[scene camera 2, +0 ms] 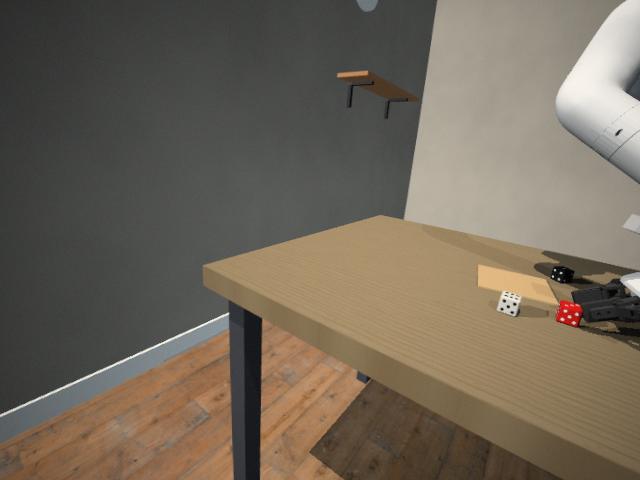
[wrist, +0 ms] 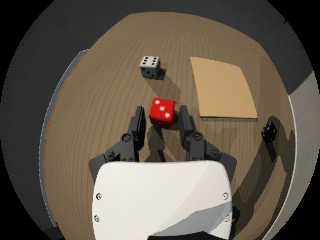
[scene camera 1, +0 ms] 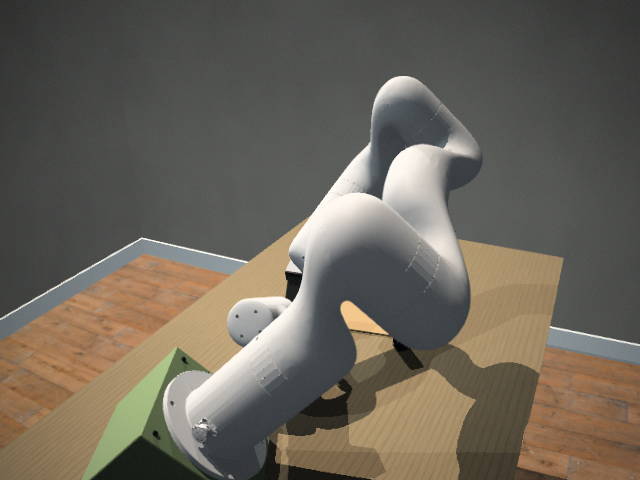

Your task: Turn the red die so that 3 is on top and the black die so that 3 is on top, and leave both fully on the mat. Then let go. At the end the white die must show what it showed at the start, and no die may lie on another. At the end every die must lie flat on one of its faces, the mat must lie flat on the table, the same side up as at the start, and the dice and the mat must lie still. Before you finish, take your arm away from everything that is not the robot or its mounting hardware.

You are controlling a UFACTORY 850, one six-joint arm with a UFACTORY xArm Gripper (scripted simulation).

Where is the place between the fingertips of the gripper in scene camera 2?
578,306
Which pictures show the tan mat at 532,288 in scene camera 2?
Scene camera 2, the wrist view and scene camera 1: all of them.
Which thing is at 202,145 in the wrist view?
The gripper.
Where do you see a tan mat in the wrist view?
222,91
